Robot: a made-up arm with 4 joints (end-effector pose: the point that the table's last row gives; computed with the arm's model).
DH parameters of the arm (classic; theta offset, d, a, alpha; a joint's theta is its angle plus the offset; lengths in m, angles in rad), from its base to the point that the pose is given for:
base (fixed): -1.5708 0.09 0 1.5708
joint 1: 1.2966 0 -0.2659 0
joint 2: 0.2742 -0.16 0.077 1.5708
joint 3: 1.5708 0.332 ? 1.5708
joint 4: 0.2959 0 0.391 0
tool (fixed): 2.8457 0.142 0 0
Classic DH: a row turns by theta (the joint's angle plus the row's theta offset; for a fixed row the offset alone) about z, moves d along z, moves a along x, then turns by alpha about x.
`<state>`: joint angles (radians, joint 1 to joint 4).
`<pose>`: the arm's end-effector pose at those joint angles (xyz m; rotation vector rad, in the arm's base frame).
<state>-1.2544 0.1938 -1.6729 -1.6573</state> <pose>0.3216 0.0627 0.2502 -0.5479 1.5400 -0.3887</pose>
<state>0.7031 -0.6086 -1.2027 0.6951</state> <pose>0.1729 -0.7254 0.3465 0.3364 1.1753 0.5512</pose>
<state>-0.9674 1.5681 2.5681 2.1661</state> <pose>-0.0734 -0.1918 0.3790 2.4740 1.0363 -1.0835</pose>
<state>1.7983 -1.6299 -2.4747 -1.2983</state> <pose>0.5059 -0.2398 0.2442 -1.6420 2.0373 -0.7235</pose>
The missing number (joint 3, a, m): 0.118
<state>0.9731 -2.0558 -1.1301 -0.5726</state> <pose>0.0776 -0.7929 -0.0384 0.6239 1.2204 0.1306</pose>
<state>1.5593 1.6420 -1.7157 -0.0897</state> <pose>0.3728 0.1233 -0.5605 1.9818 0.1576 2.2929</pose>
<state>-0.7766 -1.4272 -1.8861 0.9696</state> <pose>0.3680 0.4406 -0.7624 -1.8724 -0.2346 -2.2518</pose>
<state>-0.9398 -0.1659 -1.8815 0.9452</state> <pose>0.3700 -0.3038 -0.5107 1.5995 1.2813 1.6472</pose>
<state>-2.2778 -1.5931 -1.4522 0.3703</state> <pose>0.2507 0.9195 0.3083 -1.6450 0.9243 -1.4340</pose>
